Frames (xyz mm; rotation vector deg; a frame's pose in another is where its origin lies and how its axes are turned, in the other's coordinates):
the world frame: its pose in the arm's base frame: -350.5 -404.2 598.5 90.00 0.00 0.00
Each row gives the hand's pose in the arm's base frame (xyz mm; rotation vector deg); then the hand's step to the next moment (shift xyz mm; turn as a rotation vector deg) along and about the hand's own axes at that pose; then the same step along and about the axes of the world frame.
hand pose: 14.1 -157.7 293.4 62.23 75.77 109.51
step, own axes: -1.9 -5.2 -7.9 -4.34 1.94 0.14
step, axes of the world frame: -5.8 -6.9 3.5 2.32 0.54 4.12
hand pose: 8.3 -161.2 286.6 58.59 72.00 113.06
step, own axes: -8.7 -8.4 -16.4 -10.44 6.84 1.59
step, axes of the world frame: -8.5 -14.6 11.4 6.49 3.64 10.15
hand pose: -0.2 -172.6 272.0 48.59 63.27 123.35
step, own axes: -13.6 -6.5 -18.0 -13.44 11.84 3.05
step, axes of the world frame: -3.5 -17.5 15.3 8.50 7.71 14.09
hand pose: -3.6 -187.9 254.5 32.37 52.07 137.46
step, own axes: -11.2 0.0 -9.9 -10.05 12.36 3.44
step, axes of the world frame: 3.5 -9.0 11.4 5.89 9.00 12.24
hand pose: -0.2 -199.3 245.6 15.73 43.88 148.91
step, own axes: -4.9 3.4 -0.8 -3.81 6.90 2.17
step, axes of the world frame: 3.0 0.9 5.1 1.75 5.36 5.92
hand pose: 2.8 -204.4 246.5 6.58 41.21 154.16
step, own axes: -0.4 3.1 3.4 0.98 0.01 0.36
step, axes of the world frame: 0.0 4.5 1.1 -0.86 0.31 -0.51
